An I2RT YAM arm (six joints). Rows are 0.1 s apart.
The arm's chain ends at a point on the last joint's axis. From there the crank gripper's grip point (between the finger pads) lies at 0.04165 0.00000 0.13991 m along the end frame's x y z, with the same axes.
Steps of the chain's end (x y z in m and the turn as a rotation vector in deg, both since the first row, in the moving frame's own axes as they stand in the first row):
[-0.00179 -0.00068 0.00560 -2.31 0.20 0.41]
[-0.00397 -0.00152 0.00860 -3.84 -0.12 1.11]
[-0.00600 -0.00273 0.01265 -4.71 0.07 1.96]
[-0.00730 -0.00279 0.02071 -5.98 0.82 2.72]
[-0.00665 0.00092 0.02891 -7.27 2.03 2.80]
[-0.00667 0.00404 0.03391 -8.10 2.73 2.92]
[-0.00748 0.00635 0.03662 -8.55 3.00 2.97]
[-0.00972 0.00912 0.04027 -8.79 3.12 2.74]
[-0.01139 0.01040 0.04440 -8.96 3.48 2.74]
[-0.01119 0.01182 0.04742 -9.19 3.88 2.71]
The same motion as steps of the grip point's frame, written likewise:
[-0.00132 0.00526 0.00533 -2.31 0.20 0.41]
[-0.00436 0.00866 0.00835 -3.84 -0.12 1.11]
[-0.00605 0.01018 0.01207 -4.71 0.07 1.96]
[-0.00570 0.01377 0.01924 -5.98 0.82 2.72]
[-0.00222 0.02067 0.02610 -7.27 2.03 2.80]
[-0.00064 0.02588 0.03023 -8.10 2.73 2.92]
[-0.00084 0.02931 0.03254 -8.55 3.00 2.97]
[-0.00276 0.03247 0.03601 -8.79 3.12 2.74]
[-0.00358 0.03416 0.03976 -8.96 3.48 2.74]
[-0.00244 0.03610 0.04234 -9.19 3.88 2.71]

